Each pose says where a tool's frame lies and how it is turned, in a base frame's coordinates. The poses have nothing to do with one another.
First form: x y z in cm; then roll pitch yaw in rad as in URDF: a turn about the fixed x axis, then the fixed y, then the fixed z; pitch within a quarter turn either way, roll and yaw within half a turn.
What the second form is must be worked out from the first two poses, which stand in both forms.
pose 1, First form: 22.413, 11.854, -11.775, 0.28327, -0.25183, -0.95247
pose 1, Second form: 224.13, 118.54, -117.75, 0.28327, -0.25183, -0.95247
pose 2, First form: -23.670, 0.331, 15.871, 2.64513, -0.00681, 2.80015
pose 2, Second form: -236.70, 3.31, 158.71, 2.64513, -0.00681, 2.80015
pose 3, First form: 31.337, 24.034, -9.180, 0.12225, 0.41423, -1.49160
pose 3, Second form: 313.37, 240.34, -91.80, 0.12225, 0.41423, -1.49160
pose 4, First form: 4.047, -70.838, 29.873, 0.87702, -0.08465, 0.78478
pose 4, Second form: 40.47, -708.38, 298.73, 0.87702, -0.08465, 0.78478
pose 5, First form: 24.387, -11.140, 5.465, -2.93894, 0.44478, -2.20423
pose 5, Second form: 243.87, -111.40, 54.65, -2.93894, 0.44478, -2.20423
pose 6, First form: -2.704, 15.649, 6.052, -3.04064, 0.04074, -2.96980
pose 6, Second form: -27.04, 156.49, 60.52, -3.04064, 0.04074, -2.96980
